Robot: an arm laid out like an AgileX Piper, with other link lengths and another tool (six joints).
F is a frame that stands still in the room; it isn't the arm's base.
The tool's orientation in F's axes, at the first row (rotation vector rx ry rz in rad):
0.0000 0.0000 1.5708
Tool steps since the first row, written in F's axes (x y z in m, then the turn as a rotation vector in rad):
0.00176 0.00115 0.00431 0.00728 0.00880 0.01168
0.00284 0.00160 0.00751 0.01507 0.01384 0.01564
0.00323 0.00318 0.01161 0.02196 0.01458 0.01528
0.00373 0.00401 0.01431 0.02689 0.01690 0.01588
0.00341 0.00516 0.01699 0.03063 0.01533 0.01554
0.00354 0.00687 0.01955 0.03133 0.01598 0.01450
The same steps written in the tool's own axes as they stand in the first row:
0.00115 -0.00176 0.00431 0.00880 -0.00728 0.01168
0.00160 -0.00284 0.00751 0.01384 -0.01507 0.01564
0.00318 -0.00323 0.01161 0.01458 -0.02196 0.01528
0.00401 -0.00373 0.01431 0.01690 -0.02689 0.01588
0.00516 -0.00341 0.01699 0.01533 -0.03063 0.01554
0.00687 -0.00354 0.01955 0.01598 -0.03133 0.01450

